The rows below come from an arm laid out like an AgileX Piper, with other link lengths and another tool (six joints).
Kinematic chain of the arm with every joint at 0, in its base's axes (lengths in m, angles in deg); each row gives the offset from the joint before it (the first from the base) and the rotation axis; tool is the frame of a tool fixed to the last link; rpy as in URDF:
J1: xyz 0 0 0.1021 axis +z
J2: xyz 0 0 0 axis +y
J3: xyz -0.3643 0 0.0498 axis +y
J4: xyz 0.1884 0 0.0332 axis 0.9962 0 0.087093
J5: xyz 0 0 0 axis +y
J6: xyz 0.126 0 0.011 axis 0.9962 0 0.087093
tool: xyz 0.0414 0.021 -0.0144 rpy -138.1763 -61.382 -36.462
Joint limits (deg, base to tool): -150..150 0..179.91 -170..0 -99.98..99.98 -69.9..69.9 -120..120
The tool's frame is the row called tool.
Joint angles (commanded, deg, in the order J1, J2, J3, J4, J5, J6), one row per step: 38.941 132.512 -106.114 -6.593 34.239 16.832; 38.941 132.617 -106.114 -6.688 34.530 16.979; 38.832 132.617 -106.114 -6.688 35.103 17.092; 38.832 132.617 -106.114 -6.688 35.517 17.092; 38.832 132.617 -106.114 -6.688 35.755 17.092; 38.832 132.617 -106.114 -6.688 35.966 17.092; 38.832 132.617 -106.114 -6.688 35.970 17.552; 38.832 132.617 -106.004 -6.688 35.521 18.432; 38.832 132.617 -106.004 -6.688 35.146 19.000; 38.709 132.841 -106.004 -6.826 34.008 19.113; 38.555 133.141 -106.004 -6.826 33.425 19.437; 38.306 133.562 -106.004 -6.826 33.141 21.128
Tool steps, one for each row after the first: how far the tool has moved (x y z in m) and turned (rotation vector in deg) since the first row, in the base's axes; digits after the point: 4 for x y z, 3 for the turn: -0.0003 -0.0006 -0.0014 -0.256 0.288 -0.118; -0.0007 -0.0023 -0.0022 -0.578 0.749 -0.382; -0.0014 -0.0031 -0.0028 -0.850 1.058 -0.427; -0.0019 -0.0035 -0.0031 -1.007 1.235 -0.453; -0.0022 -0.0039 -0.0034 -1.146 1.392 -0.476; -0.0022 -0.0037 -0.0033 -0.931 1.531 -0.859; -0.0016 -0.0028 -0.0030 -0.288 1.544 -1.539; -0.0008 -0.0019 -0.0024 0.232 1.437 -1.966; 0.0023 -0.0008 -0.0029 0.804 0.724 -1.998; 0.0044 -0.0007 -0.0048 1.159 0.624 -2.352; 0.0069 -0.0013 -0.0081 1.897 1.248 -3.961
